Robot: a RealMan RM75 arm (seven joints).
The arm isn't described. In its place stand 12 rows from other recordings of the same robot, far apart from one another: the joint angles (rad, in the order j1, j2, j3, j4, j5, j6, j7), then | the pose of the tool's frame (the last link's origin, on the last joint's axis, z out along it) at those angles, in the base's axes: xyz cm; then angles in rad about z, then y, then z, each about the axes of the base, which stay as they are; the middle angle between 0 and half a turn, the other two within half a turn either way.
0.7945, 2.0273, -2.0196, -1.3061, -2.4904, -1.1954, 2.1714 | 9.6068, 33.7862, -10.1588, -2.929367, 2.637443, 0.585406
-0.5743, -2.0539, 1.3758, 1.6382, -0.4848, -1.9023, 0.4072 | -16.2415, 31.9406, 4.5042, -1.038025, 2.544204, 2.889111
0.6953, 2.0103, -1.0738, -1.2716, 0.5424, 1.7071, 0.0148 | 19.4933, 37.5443, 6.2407, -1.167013, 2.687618, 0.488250
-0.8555, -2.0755, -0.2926, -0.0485, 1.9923, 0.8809, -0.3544 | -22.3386, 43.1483, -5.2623, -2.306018, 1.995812, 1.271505
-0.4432, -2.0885, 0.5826, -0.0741, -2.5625, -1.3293, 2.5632 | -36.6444, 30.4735, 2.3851, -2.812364, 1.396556, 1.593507
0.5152, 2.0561, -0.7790, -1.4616, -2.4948, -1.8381, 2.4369 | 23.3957, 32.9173, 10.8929, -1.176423, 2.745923, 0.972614
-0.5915, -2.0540, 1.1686, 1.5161, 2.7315, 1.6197, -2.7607 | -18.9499, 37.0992, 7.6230, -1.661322, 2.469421, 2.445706
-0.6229, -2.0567, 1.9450, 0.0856, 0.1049, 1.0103, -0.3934 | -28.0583, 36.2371, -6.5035, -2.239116, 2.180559, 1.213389
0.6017, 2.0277, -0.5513, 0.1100, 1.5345, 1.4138, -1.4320 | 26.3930, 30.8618, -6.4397, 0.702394, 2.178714, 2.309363
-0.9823, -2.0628, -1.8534, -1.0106, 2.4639, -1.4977, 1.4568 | -9.2969, 40.4875, -2.5471, -0.194283, 2.807789, 2.678823
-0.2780, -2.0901, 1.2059, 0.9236, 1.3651, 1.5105, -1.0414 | -21.1192, 29.9162, 0.5059, -2.627561, 2.314205, 0.484398
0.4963, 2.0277, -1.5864, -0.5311, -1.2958, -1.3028, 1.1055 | 22.8671, 30.1324, -8.0538, -0.121274, 2.646723, 2.823619
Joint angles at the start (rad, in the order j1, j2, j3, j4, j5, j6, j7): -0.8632 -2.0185 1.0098 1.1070 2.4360 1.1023 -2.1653
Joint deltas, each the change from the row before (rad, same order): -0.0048 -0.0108 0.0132 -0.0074 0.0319 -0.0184 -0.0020; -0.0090 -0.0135 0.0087 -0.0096 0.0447 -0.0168 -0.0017; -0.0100 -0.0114 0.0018 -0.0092 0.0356 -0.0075 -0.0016; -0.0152 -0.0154 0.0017 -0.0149 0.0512 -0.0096 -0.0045; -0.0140 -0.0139 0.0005 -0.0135 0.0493 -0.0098 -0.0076; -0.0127 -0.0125 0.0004 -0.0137 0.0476 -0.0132 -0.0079; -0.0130 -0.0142 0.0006 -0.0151 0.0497 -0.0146 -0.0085; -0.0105 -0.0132 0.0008 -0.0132 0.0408 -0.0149 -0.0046; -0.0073 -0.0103 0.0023 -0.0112 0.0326 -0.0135 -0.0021; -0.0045 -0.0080 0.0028 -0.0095 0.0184 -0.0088 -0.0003
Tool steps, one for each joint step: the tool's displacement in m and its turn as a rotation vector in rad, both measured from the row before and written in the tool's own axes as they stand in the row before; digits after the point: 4 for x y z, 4 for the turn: -0.0013 0.0032 0.0052 0.0113 -0.0182 0.0187; -0.0012 0.0033 0.0057 0.0140 -0.0243 0.0235; -0.0004 0.0031 0.0043 0.0065 -0.0195 0.0161; -0.0004 0.0043 0.0059 0.0086 -0.0288 0.0216; -0.0001 0.0035 0.0050 0.0106 -0.0266 0.0181; -0.0001 0.0027 0.0045 0.0139 -0.0241 0.0176; 0.0000 0.0035 0.0048 0.0136 -0.0244 0.0190; 0.0004 0.0036 0.0042 0.0114 -0.0181 0.0188; 0.0001 0.0030 0.0034 0.0097 -0.0146 0.0181; 0.0001 0.0033 0.0028 0.0019 -0.0090 0.0120
